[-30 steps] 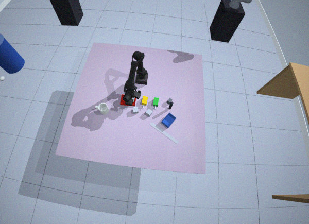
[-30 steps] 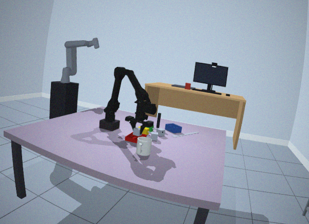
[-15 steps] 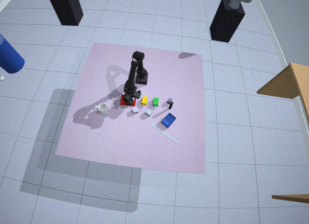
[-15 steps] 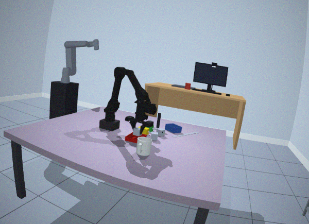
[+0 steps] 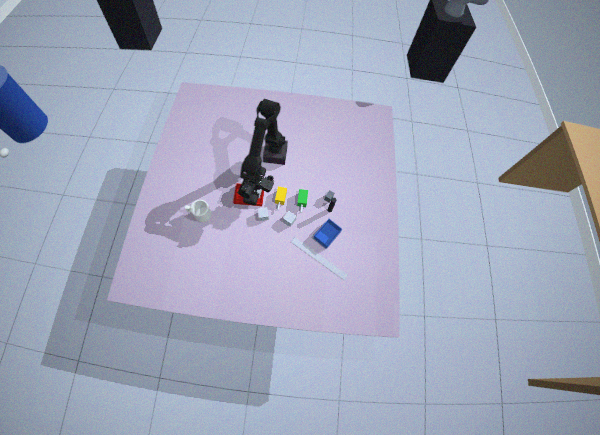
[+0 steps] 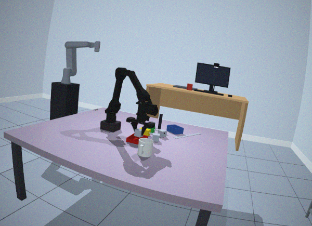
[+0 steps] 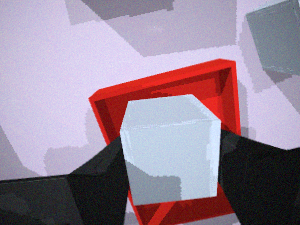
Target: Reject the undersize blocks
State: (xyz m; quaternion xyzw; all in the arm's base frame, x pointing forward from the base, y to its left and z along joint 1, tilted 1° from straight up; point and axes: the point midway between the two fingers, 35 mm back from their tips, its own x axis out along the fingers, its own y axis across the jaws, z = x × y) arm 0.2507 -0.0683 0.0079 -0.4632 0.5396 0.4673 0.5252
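My gripper tip is now 10 mm below the steel block. From my gripper tip the other things lie so: red reject tray (10 mm ahead, 30 mm to the right, 20 mm below); then yellow gauge (30 mm ahead, 120 mm to the left, 10 mm below); then green GO gauge (30 mm ahead, 230 mm to the left, 10 mm below).
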